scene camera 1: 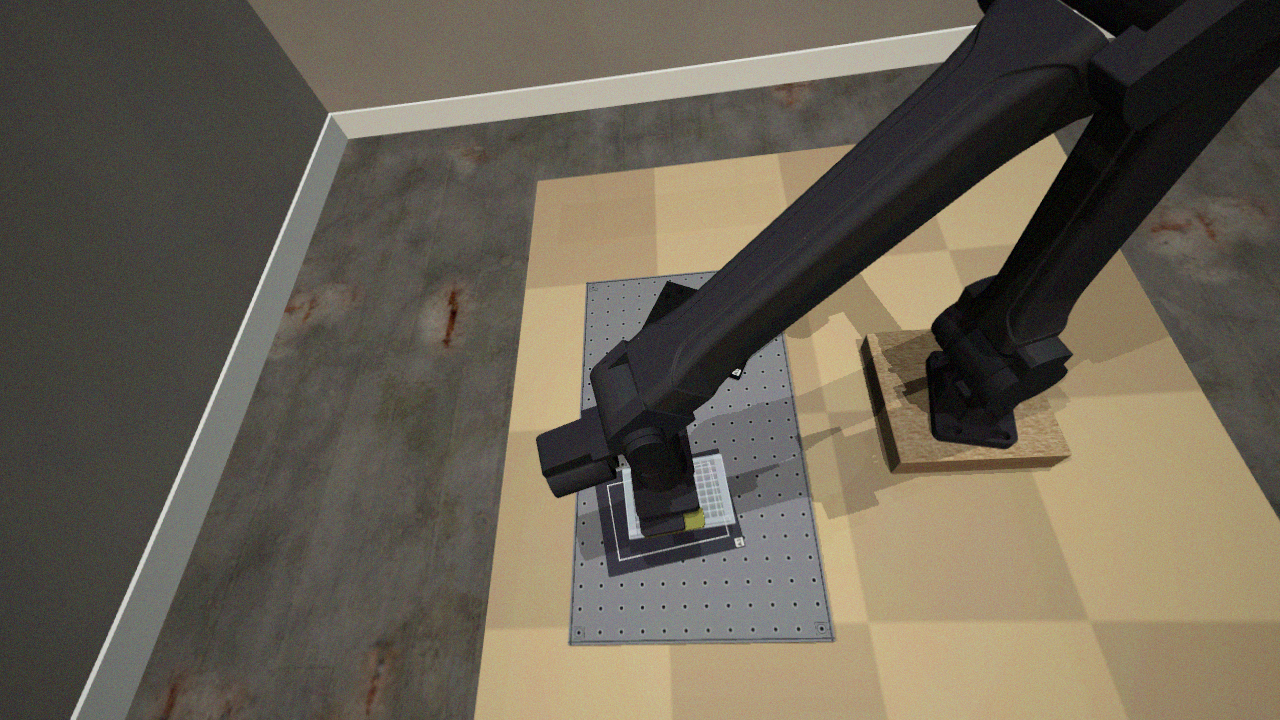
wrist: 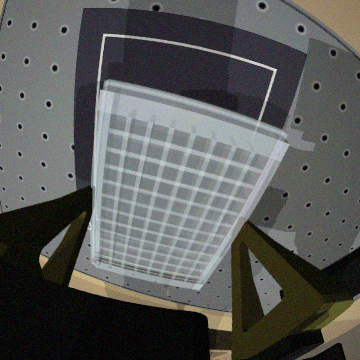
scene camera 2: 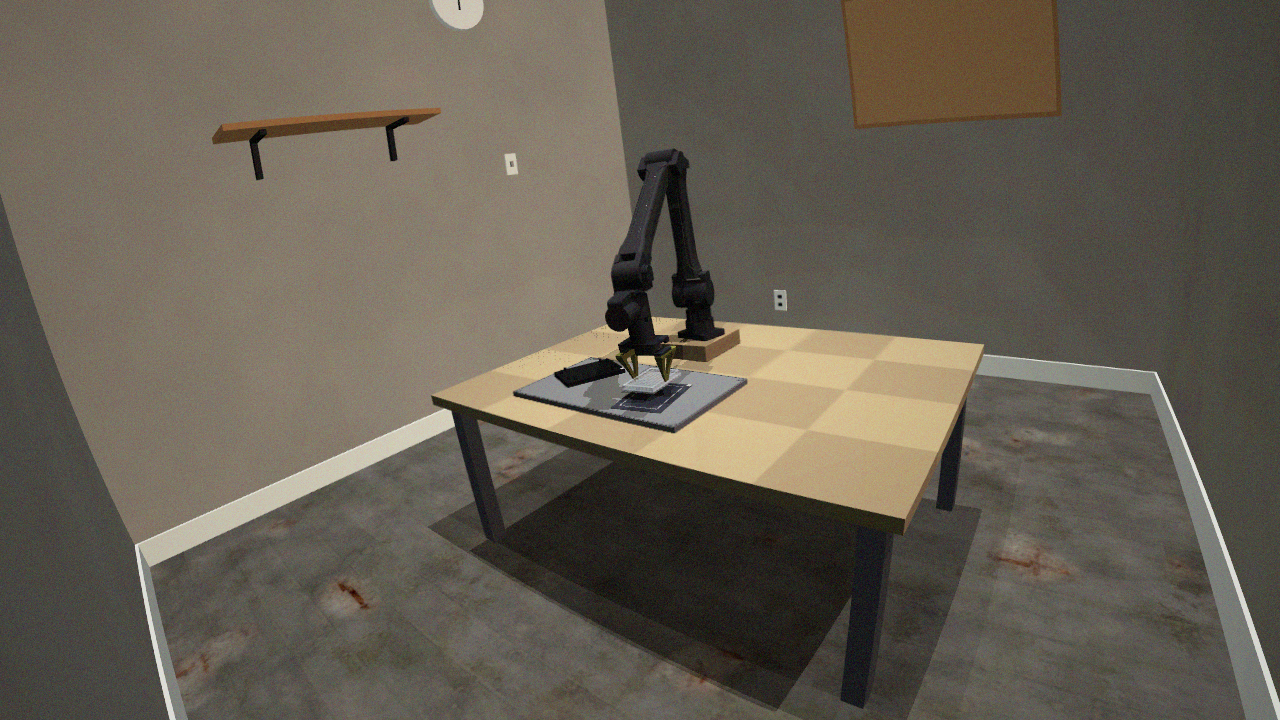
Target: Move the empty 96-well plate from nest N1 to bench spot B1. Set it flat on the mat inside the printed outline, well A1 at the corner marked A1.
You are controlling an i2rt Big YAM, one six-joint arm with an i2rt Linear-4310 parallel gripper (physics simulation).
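Frame: origin at the arm's base, x back, y left, z down, level; metres.
Seen in the pictures: gripper, fingertip midpoint: (scene camera 1: pixel 673 495) (wrist: pixel 166 211) (scene camera 2: pixel 651 380); arm's base at its link origin: (scene camera 1: pixel 966 400) (scene camera 2: pixel 701 335).
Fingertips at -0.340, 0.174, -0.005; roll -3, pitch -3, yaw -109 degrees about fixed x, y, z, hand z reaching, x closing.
Note:
Offsets run from my fingertips to a thing's top centre, as dx, dy, dz. "*": to the spot under its first point. Level surfaces: height alone.
The clear 96-well plate {+0.003, -0.001, -0.007} (scene camera 1: pixel 716 487) (scene camera 2: pixel 642 383) (wrist: pixel 178 189) is held between my gripper's olive fingers. My gripper (scene camera 1: pixel 666 515) (scene camera 2: pixel 646 367) (wrist: pixel 166 211) is shut on the plate's long sides. It holds the plate low over the dark mat {dz +0.032} (scene camera 1: pixel 626 563) (scene camera 2: pixel 662 400) (wrist: pixel 89 53). The printed white outline {* -0.041, +0.073, +0.032} (wrist: pixel 101 64) shows on the mat. In the wrist view the plate's far end covers the near part of the outline, and the far part is bare. The black nest N1 {-0.003, -0.262, +0.012} (scene camera 1: pixel 670 300) (scene camera 2: pixel 586 369) stands empty at the board's far end, partly behind the arm.
The mat and the nest sit on a grey perforated board (scene camera 1: pixel 716 600) (scene camera 2: pixel 706 393) (wrist: pixel 321 178) on a checkered wooden table {dz +0.047} (scene camera 1: pixel 985 582) (scene camera 2: pixel 805 420). The arm's base stands on a wooden block (scene camera 1: pixel 1037 447) to the right of the board. A small white corner mark {+0.084, +0.036, +0.032} (scene camera 1: pixel 737 542) lies beside the outline.

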